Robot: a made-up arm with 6 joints.
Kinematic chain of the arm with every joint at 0, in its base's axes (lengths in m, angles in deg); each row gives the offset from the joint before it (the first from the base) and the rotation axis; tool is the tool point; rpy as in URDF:
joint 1: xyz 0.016 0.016 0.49 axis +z
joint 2: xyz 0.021 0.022 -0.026 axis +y
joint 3: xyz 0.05 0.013 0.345 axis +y
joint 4: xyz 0.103 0 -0.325 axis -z
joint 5: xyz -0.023 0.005 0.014 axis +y
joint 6: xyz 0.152 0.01 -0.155 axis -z
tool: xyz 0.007 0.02 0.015 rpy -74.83 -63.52 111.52
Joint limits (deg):
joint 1: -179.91..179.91
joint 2: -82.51..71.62
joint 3: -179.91..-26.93
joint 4: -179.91..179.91
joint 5: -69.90..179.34
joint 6: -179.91..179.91
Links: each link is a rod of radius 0.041 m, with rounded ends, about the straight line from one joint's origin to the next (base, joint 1, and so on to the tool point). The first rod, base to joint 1, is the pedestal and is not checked.
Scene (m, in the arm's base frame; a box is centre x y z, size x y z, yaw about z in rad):
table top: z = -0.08
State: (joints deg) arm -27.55 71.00 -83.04 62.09 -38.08 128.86
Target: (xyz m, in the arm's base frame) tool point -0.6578 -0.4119 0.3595
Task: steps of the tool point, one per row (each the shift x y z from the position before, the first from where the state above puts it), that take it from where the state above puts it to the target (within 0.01 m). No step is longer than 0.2 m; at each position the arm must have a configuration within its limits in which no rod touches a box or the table.
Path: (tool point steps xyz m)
1: -0.0938 -0.1198 0.0065
2: -0.1237 -0.0970 0.0084
3: -0.1481 -0.0668 0.0105
4: -0.1648 -0.0302 0.0122
5: -0.1722 0.0107 0.0141
6: -0.1691 0.0532 0.0160
7: -0.1551 0.0949 0.0175
8: -0.1306 0.1326 0.0191

